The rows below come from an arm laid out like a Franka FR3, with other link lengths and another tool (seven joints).
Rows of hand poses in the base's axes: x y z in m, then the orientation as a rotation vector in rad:
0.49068, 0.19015, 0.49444, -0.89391, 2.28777, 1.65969
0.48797, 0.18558, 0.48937, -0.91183, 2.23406, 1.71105
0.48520, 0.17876, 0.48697, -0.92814, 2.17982, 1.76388
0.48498, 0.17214, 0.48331, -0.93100, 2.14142, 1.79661
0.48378, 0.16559, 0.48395, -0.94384, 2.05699, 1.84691
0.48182, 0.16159, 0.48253, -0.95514, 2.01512, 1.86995
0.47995, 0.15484, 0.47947, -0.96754, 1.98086, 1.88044
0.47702, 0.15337, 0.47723, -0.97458, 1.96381, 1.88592
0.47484, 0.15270, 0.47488, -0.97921, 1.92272, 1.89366
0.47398, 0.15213, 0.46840, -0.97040, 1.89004, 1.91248
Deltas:
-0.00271, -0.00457, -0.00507, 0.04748, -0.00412, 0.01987
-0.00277, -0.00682, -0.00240, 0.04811, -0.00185, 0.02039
-0.00022, -0.00662, -0.00366, 0.03369, -0.00183, 0.00743
-0.00120, -0.00655, 0.00064, 0.06619, -0.01716, 0.01345
-0.00196, -0.00400, -0.00142, 0.03137, -0.01002, 0.00995
-0.00187, -0.00675, -0.00306, 0.02278, -0.01388, 0.00681
-0.00293, -0.00147, -0.00224, 0.01124, -0.00685, 0.00423
-0.00218, -0.00067, -0.00235, 0.02805, -0.01689, -0.00025
-0.00086, -0.00057, -0.00648, 0.02806, -0.00209, -0.00196

